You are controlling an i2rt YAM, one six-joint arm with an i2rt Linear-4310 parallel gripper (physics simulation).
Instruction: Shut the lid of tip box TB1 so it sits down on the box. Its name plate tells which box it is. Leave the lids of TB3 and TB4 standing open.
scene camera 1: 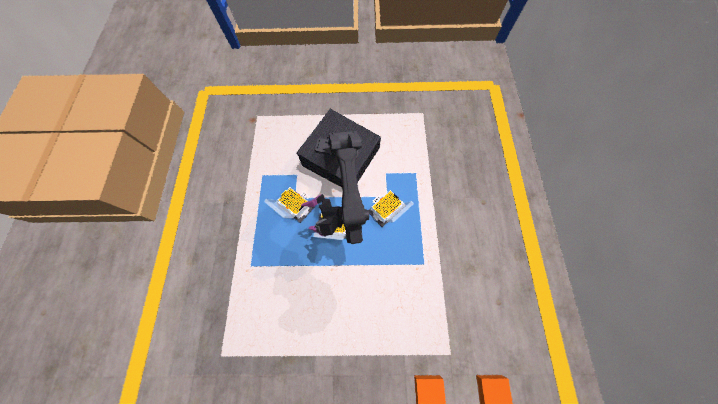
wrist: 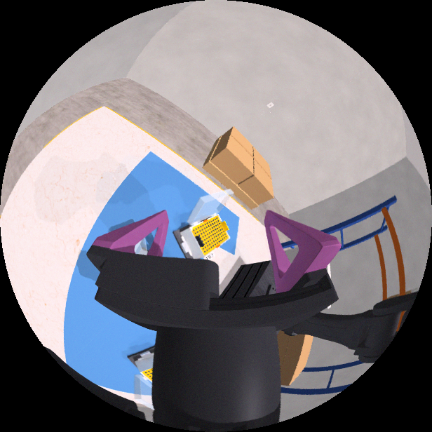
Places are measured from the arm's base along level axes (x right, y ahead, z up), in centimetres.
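Where they show: gripper, fingertip midpoint: (scene camera 1: 305,216).
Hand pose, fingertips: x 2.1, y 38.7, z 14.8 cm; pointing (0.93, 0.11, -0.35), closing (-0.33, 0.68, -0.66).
Things, the pixels of their top centre, and the offset from my fingertips. "spot": a spot on its surface instead. Level surfaces: height alone.
- blue mat, surface height: dz -26.1 cm
- left box, top centre: (scene camera 1: 292,199) dz -18.6, dx +13.4, dy -11.3 cm
- middle box, top centre: (scene camera 1: 332,222) dz -18.6, dx -7.3, dy -4.4 cm
- pale lid edge, surface spot: (scene camera 1: 328,236) spot: dz -11.7, dx -8.0, dy +3.6 cm
- right box, top centre: (scene camera 1: 387,203) dz -18.6, dx -29.9, dy -17.3 cm
Three white tip boxes with yellow racks stand on the blue mat (scene camera 1: 391,248) (wrist: 105,310). The left box (scene camera 1: 292,200) (wrist: 210,235) has its clear lid (scene camera 1: 277,208) (wrist: 207,206) standing open; its name plate is too small to read surely. The middle box (scene camera 1: 340,229) is mostly hidden under the arm; a pale lid edge (scene camera 1: 328,236) shows at its front. The right box (scene camera 1: 388,205) has its lid (scene camera 1: 403,211) standing open, and its plate is unreadable. My gripper (scene camera 1: 311,216) (wrist: 216,215) is open and empty, with magenta fingers above the mat between the left and middle boxes.
The black arm base (scene camera 1: 321,135) stands behind the boxes. Brown cartons (scene camera 1: 60,165) (wrist: 240,165) are stacked at the left, outside the yellow floor line (scene camera 1: 173,221). A blue rack post (scene camera 1: 224,25) stands at the back. Two orange blocks (scene camera 1: 430,390) (scene camera 1: 494,390) lie at the front.
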